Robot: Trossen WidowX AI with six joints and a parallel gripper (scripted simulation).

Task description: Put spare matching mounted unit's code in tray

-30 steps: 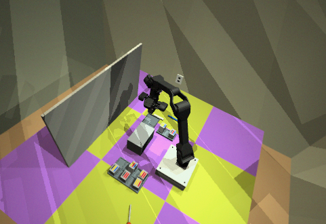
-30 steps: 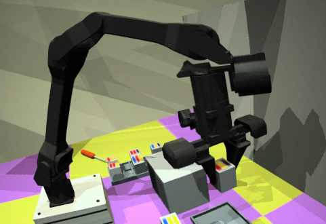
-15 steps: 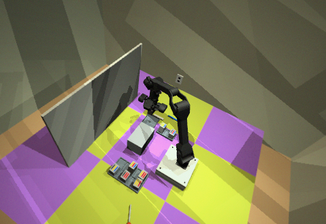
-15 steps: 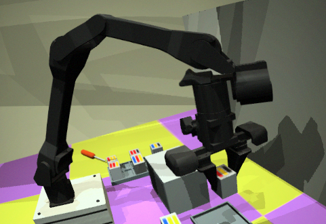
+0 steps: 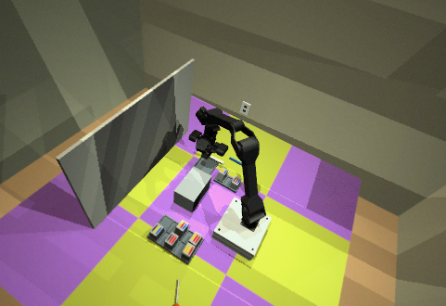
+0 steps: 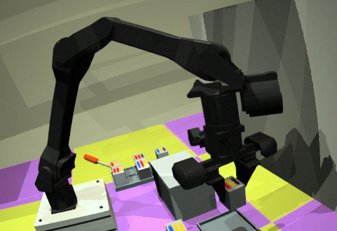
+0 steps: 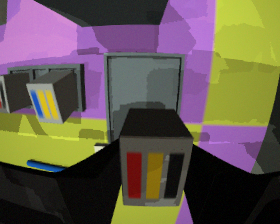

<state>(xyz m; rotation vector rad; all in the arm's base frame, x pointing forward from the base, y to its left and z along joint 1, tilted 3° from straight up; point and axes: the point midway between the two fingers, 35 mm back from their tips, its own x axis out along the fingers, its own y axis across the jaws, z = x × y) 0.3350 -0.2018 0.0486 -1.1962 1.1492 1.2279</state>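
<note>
Now: the flat grey tray 90 mm below my gripper tip, 10 mm to the left of it and 10 mm behind it. From my gripper tip the other things lie so: small rack: 150 mm behind, 90 mm below, 20 mm to the left; mounted unit: 190 mm to the left, 40 mm below, 40 mm behind; grey spare: 20 mm above.
</note>
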